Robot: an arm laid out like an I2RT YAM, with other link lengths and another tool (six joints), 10 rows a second.
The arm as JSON. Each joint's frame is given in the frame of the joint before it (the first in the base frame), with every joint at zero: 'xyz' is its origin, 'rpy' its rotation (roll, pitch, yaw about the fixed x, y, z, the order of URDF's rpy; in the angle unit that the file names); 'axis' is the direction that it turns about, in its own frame. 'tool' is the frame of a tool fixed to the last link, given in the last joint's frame.
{
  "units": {
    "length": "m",
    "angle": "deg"
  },
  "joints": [
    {
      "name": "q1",
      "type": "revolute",
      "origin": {
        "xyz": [
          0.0,
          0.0,
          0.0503
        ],
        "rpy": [
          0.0,
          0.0,
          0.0
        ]
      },
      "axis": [
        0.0,
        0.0,
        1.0
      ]
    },
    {
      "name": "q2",
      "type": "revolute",
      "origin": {
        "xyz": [
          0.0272,
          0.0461,
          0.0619
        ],
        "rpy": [
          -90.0,
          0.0,
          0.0
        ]
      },
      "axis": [
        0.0,
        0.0,
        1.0
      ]
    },
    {
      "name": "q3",
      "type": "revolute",
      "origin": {
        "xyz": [
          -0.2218,
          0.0,
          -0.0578
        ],
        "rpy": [
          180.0,
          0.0,
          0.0
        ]
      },
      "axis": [
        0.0,
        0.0,
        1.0
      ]
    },
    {
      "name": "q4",
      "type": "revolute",
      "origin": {
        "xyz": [
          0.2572,
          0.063,
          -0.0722
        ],
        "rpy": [
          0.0,
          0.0,
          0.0
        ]
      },
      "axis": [
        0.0,
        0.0,
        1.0
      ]
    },
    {
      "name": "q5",
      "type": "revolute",
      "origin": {
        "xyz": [
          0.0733,
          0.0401,
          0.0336
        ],
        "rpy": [
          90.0,
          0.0,
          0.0
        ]
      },
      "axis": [
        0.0,
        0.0,
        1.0
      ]
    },
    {
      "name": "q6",
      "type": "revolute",
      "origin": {
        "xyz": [
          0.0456,
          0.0,
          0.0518
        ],
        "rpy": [
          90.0,
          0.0,
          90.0
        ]
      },
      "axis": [
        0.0,
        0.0,
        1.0
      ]
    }
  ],
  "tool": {
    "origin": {
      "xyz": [
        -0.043,
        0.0,
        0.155
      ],
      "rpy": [
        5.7,
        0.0,
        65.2
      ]
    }
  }
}
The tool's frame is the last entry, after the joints.
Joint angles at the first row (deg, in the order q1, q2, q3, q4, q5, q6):
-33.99 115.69 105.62 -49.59 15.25 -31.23
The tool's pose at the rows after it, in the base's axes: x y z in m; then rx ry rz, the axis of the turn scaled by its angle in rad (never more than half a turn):
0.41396 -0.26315 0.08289 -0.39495 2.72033 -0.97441
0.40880 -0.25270 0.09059 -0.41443 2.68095 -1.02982
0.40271 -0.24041 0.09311 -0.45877 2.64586 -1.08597
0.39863 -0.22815 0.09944 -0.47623 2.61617 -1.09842
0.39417 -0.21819 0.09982 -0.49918 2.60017 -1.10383
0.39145 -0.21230 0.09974 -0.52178 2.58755 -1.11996
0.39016 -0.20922 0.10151 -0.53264 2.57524 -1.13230
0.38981 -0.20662 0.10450 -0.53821 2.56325 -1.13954
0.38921 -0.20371 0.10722 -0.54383 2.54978 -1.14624
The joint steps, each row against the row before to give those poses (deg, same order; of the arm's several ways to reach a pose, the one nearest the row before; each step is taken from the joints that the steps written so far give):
0.57 -4.61 -4.96 2.19 0.46 1.15
1.39 -5.28 -6.17 3.18 1.59 -0.52
1.75 -4.92 -6.33 3.30 1.90 -1.25
1.17 -3.83 -3.62 1.00 0.22 -0.13
0.93 -2.76 -3.17 0.91 0.18 -0.34
0.82 -1.76 -2.16 0.90 0.65 -0.54
0.46 -1.21 -1.20 0.57 0.36 -0.36
0.35 -0.94 -0.62 0.24 0.13 -0.17
0.35 -1.10 -0.85 0.37 0.08 -0.18

